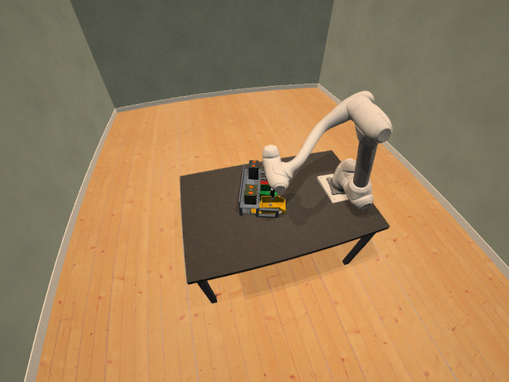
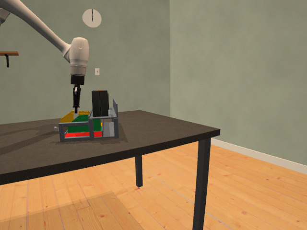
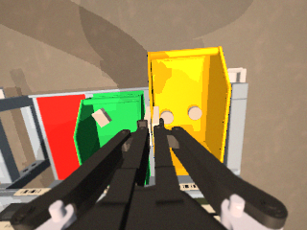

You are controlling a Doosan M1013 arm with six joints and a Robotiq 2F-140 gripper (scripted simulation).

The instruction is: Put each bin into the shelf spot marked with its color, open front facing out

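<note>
Now: hand 50 mm to the right of the yellow bin and 40 mm above it. The rest, counted from my hand: green bin (80 mm to the right, 50 mm below, 40 mm ahead).
</note>
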